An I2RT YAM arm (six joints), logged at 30 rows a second.
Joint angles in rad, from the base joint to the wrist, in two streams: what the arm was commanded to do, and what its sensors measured. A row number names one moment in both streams.
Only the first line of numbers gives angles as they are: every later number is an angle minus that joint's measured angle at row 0.
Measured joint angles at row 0: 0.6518, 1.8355, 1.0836, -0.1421, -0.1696, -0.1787
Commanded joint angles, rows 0 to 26: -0.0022, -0.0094, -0.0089, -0.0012, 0.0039, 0.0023; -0.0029, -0.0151, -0.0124, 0.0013, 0.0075, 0.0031; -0.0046, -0.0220, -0.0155, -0.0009, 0.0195, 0.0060; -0.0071, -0.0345, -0.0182, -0.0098, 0.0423, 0.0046; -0.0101, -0.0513, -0.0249, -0.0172, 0.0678, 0.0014; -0.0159, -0.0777, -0.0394, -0.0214, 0.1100, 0.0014; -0.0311, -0.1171, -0.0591, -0.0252, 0.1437, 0.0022; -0.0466, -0.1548, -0.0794, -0.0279, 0.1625, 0.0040; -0.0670, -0.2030, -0.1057, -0.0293, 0.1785, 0.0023; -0.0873, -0.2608, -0.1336, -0.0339, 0.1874, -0.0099; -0.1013, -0.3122, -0.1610, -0.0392, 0.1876, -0.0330; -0.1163, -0.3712, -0.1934, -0.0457, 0.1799, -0.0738; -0.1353, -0.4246, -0.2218, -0.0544, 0.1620, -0.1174; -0.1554, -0.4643, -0.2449, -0.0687, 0.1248, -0.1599; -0.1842, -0.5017, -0.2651, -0.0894, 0.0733, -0.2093; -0.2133, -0.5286, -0.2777, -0.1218, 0.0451, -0.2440; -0.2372, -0.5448, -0.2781, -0.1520, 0.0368, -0.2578; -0.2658, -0.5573, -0.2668, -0.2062, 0.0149, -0.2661; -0.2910, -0.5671, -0.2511, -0.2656, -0.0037, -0.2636; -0.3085, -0.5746, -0.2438, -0.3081, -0.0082, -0.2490; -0.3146, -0.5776, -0.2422, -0.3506, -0.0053, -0.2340; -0.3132, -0.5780, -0.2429, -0.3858, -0.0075, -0.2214; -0.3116, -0.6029, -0.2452, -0.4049, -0.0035, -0.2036; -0.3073, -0.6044, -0.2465, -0.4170, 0.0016, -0.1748; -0.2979, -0.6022, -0.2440, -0.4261, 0.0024, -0.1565; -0.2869, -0.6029, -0.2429, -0.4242, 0.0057, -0.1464; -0.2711, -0.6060, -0.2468, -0.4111, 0.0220, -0.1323
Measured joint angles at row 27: -0.2942, -0.5989, -0.2499, -0.3552, 0.0267, -0.1805
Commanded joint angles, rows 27 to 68: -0.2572, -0.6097, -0.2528, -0.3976, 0.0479, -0.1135; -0.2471, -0.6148, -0.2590, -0.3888, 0.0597, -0.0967; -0.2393, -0.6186, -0.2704, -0.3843, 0.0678, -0.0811; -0.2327, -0.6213, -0.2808, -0.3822, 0.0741, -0.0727; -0.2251, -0.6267, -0.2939, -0.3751, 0.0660, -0.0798; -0.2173, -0.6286, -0.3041, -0.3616, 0.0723, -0.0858; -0.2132, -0.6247, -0.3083, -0.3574, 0.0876, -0.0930; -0.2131, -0.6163, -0.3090, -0.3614, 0.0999, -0.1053; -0.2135, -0.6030, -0.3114, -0.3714, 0.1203, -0.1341; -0.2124, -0.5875, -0.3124, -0.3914, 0.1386, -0.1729; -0.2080, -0.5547, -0.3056, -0.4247, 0.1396, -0.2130; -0.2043, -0.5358, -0.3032, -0.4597, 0.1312, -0.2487; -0.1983, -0.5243, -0.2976, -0.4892, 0.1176, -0.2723; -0.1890, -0.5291, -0.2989, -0.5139, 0.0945, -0.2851; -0.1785, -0.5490, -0.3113, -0.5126, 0.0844, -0.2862; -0.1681, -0.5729, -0.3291, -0.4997, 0.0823, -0.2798; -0.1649, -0.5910, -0.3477, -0.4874, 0.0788, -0.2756; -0.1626, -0.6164, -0.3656, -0.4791, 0.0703, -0.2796; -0.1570, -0.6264, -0.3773, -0.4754, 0.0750, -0.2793; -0.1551, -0.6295, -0.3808, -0.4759, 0.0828, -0.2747; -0.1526, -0.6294, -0.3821, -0.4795, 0.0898, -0.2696; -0.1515, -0.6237, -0.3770, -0.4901, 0.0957, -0.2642; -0.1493, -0.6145, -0.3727, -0.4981, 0.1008, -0.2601; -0.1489, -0.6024, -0.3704, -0.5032, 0.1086, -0.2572; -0.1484, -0.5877, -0.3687, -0.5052, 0.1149, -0.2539; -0.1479, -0.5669, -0.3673, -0.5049, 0.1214, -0.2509; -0.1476, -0.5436, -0.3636, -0.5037, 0.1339, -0.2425; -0.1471, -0.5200, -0.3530, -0.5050, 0.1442, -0.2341; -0.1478, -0.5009, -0.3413, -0.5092, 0.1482, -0.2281; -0.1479, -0.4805, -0.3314, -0.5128, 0.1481, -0.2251; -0.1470, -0.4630, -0.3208, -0.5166, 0.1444, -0.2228; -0.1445, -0.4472, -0.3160, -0.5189, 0.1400, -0.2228; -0.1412, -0.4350, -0.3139, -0.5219, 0.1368, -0.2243; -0.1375, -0.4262, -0.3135, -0.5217, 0.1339, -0.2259; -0.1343, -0.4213, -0.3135, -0.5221, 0.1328, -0.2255; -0.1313, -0.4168, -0.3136, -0.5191, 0.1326, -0.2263; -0.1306, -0.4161, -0.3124, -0.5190, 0.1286, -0.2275; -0.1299, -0.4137, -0.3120, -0.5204, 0.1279, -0.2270; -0.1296, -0.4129, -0.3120, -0.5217, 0.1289, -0.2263; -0.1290, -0.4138, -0.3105, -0.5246, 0.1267, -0.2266; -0.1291, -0.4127, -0.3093, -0.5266, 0.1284, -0.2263; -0.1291, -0.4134, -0.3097, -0.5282, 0.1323, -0.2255
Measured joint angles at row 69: -0.1298, -0.4151, -0.3163, -0.5055, 0.1336, -0.2377
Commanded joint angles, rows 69 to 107: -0.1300, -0.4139, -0.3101, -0.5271, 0.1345, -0.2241; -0.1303, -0.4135, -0.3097, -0.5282, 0.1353, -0.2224; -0.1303, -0.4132, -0.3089, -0.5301, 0.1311, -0.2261; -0.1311, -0.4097, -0.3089, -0.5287, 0.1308, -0.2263; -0.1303, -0.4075, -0.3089, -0.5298, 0.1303, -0.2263; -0.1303, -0.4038, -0.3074, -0.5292, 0.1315, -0.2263; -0.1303, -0.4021, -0.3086, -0.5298, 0.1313, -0.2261; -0.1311, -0.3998, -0.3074, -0.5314, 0.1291, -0.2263; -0.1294, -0.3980, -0.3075, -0.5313, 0.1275, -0.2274; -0.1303, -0.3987, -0.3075, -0.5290, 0.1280, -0.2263; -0.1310, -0.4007, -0.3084, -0.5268, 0.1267, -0.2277; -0.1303, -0.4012, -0.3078, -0.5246, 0.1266, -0.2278; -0.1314, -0.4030, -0.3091, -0.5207, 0.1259, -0.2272; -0.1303, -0.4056, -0.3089, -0.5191, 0.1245, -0.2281; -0.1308, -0.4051, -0.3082, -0.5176, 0.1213, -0.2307; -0.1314, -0.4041, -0.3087, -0.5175, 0.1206, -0.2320; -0.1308, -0.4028, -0.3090, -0.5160, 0.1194, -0.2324; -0.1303, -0.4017, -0.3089, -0.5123, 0.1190, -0.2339; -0.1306, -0.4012, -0.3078, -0.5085, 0.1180, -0.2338; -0.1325, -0.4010, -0.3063, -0.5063, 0.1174, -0.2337; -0.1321, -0.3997, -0.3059, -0.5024, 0.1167, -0.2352; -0.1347, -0.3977, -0.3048, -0.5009, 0.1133, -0.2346; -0.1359, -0.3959, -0.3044, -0.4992, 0.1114, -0.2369; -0.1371, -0.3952, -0.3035, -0.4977, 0.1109, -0.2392; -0.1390, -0.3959, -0.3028, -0.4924, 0.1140, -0.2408; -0.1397, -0.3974, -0.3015, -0.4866, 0.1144, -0.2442; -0.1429, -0.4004, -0.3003, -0.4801, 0.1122, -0.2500; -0.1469, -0.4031, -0.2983, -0.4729, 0.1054, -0.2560; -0.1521, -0.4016, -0.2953, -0.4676, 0.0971, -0.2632; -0.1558, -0.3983, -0.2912, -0.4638, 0.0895, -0.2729; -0.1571, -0.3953, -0.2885, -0.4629, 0.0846, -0.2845; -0.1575, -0.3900, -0.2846, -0.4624, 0.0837, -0.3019; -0.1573, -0.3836, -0.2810, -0.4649, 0.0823, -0.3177; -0.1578, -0.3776, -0.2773, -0.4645, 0.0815, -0.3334; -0.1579, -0.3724, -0.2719, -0.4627, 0.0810, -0.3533; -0.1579, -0.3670, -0.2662, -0.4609, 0.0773, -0.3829; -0.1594, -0.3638, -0.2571, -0.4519, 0.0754, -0.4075; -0.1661, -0.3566, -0.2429, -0.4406, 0.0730, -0.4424; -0.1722, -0.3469, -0.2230, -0.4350, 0.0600, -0.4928
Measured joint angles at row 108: -0.1633, -0.3609, -0.2556, -0.4673, 0.0874, -0.3659
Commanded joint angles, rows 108 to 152: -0.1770, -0.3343, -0.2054, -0.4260, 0.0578, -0.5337; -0.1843, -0.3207, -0.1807, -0.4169, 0.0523, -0.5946; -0.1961, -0.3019, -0.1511, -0.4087, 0.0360, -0.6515; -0.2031, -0.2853, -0.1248, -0.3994, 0.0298, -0.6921; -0.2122, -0.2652, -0.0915, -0.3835, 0.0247, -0.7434; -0.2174, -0.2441, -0.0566, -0.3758, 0.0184, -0.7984; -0.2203, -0.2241, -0.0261, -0.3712, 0.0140, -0.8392; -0.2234, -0.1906, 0.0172, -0.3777, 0.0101, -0.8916; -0.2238, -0.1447, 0.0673, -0.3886, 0.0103, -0.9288; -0.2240, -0.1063, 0.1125, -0.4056, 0.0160, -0.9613; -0.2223, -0.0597, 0.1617, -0.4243, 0.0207, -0.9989; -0.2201, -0.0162, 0.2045, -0.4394, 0.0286, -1.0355; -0.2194, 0.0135, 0.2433, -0.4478, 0.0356, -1.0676; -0.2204, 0.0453, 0.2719, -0.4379, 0.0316, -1.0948; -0.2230, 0.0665, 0.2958, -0.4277, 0.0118, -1.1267; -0.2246, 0.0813, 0.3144, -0.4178, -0.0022, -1.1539; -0.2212, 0.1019, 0.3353, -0.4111, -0.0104, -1.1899; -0.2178, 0.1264, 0.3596, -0.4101, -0.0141, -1.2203; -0.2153, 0.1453, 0.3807, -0.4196, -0.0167, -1.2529; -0.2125, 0.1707, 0.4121, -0.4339, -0.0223, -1.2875; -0.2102, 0.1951, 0.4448, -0.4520, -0.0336, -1.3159; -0.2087, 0.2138, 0.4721, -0.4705, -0.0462, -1.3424; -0.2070, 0.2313, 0.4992, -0.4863, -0.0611, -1.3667; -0.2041, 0.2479, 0.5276, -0.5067, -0.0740, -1.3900; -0.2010, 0.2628, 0.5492, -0.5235, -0.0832, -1.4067; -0.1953, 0.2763, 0.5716, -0.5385, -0.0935, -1.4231; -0.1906, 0.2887, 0.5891, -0.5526, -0.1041, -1.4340; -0.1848, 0.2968, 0.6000, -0.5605, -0.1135, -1.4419; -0.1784, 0.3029, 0.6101, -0.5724, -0.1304, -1.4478; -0.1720, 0.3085, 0.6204, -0.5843, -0.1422, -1.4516; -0.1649, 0.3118, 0.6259, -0.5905, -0.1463, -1.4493; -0.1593, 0.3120, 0.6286, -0.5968, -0.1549, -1.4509; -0.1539, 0.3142, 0.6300, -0.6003, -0.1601, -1.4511; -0.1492, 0.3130, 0.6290, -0.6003, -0.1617, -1.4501; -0.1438, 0.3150, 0.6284, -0.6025, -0.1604, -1.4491; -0.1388, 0.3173, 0.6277, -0.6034, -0.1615, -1.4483; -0.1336, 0.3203, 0.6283, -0.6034, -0.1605, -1.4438; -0.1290, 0.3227, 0.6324, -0.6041, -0.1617, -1.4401; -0.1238, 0.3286, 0.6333, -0.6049, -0.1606, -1.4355; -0.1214, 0.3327, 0.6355, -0.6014, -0.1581, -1.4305; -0.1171, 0.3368, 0.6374, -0.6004, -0.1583, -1.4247; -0.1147, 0.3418, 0.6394, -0.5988, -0.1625, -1.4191; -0.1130, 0.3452, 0.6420, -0.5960, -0.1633, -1.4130; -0.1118, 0.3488, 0.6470, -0.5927, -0.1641, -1.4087; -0.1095, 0.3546, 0.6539, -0.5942, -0.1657, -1.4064
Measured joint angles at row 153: -0.1145, 0.3452, 0.6382, -0.5829, -0.1407, -1.4290
